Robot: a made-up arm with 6 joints. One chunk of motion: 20 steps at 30 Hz.
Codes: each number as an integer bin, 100 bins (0 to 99) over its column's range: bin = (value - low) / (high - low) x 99, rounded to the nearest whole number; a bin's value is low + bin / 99 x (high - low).
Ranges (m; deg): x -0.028..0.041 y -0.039..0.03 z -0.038..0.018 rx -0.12..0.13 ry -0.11..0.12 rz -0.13..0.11
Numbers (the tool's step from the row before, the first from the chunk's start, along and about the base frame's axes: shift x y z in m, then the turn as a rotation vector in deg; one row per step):
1: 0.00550 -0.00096 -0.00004 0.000 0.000 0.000
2: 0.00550 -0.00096 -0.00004 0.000 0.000 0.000
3: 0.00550 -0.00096 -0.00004 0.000 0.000 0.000
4: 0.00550 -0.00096 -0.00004 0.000 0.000 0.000
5: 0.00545 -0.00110 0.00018 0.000 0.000 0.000
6: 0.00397 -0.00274 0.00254 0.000 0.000 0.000
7: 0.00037 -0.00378 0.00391 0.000 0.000 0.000
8: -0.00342 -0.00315 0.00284 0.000 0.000 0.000
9: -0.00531 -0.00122 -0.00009 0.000 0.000 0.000
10: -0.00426 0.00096 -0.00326 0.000 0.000 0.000
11: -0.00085 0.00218 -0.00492 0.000 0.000 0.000
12: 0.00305 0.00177 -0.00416 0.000 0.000 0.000
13: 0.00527 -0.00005 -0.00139 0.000 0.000 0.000
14: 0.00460 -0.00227 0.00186 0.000 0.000 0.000
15: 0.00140 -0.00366 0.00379 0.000 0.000 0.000
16: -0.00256 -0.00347 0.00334 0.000 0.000 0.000
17: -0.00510 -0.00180 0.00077 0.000 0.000 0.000
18: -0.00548 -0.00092 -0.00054 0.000 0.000 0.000
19: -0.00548 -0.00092 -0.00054 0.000 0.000 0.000
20: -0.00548 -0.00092 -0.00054 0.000 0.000 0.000
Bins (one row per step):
1: 48 55 67 48 47 54
2: 48 55 67 48 47 54
3: 48 55 67 48 47 54
4: 48 55 67 48 47 54
5: 48 54 67 48 47 54
6: 46 52 72 48 47 54
7: 41 51 74 48 47 54
8: 35 51 72 48 47 54
9: 33 54 67 48 47 54
10: 34 57 61 48 47 54
11: 39 59 58 48 47 54
12: 45 58 60 48 47 54
13: 48 56 65 48 47 54
14: 47 53 70 48 47 54
15: 42 51 74 48 47 54
16: 37 51 73 48 47 54
17: 33 53 69 48 47 54
18: 32 55 66 48 47 54
19: 32 55 66 48 47 54
20: 32 55 66 48 47 54

